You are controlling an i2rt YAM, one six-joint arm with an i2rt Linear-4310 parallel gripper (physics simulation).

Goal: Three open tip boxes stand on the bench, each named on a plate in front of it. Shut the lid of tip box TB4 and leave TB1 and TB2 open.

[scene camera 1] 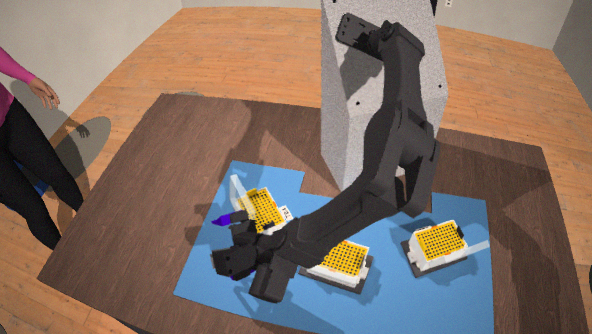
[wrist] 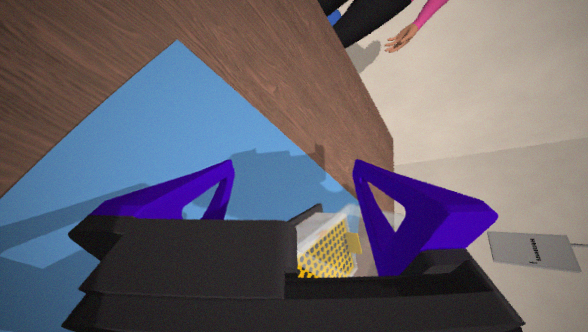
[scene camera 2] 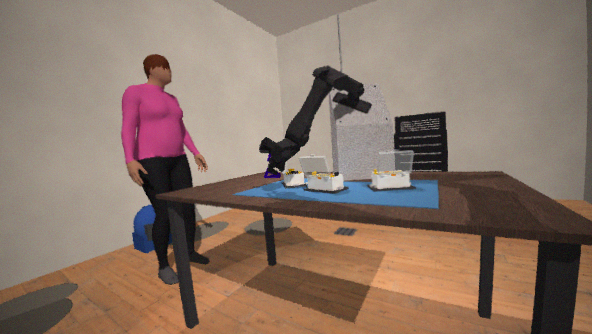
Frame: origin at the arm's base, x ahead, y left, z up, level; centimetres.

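Seen in the pictures: gripper, fingertip midpoint: (scene camera 1: 217,242) (wrist: 293,166) (scene camera 2: 266,169); arm's base, origin of the base link: (scene camera 1: 378,43) (scene camera 2: 351,102).
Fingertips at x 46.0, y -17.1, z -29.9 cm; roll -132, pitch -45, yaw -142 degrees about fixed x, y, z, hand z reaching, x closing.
Pixels of each thing's top centre, then the offset from my fingertips to it. "spot": a spot on its surface instead. Level surfaces: height alone.
- Tip box TB4, surface spot: (wrist: 326,252) spot: dx -7.0, dy +3.3, dz +0.3 cm
- middle box, middle of its top: (scene camera 1: 340,249) (scene camera 2: 326,173) dx -12.8, dy +24.3, dz -2.9 cm
- right box, middle of its top: (scene camera 1: 439,234) (scene camera 2: 388,170) dx -26.7, dy +44.8, dz -2.9 cm
- blue mat, its level: dz -9.5 cm
- brown table, its level: dz -9.8 cm
Tip box TB4 (scene camera 1: 263,211) (scene camera 2: 294,179) (wrist: 326,252), white with a yellow tip rack, stands at the left of the mat behind its nameplate (scene camera 1: 286,213). Its clear lid (scene camera 1: 237,191) stands raised on the box's left side; in the wrist view it is partly hidden by a finger. My gripper (scene camera 1: 223,248) (scene camera 2: 270,167) (wrist: 293,166) is open and empty, low beside TB4 on its lid side. Whether a finger touches the lid is unclear. The middle box (scene camera 1: 347,259) (scene camera 2: 325,182) has its lid (scene camera 2: 314,164) up. The right box (scene camera 1: 441,241) (scene camera 2: 390,180) has its lid (scene camera 1: 476,250) (scene camera 2: 396,161) up. Their names are not readable.
The boxes stand on a blue mat (scene camera 1: 400,305) (scene camera 2: 420,196) (wrist: 165,110) on the brown table (scene camera 1: 190,130) (scene camera 2: 500,200). My forearm passes over the middle box in the first scene view. A grey pedestal (scene camera 1: 336,125) stands behind. A person (scene camera 2: 156,120) stands beyond the table's left side.
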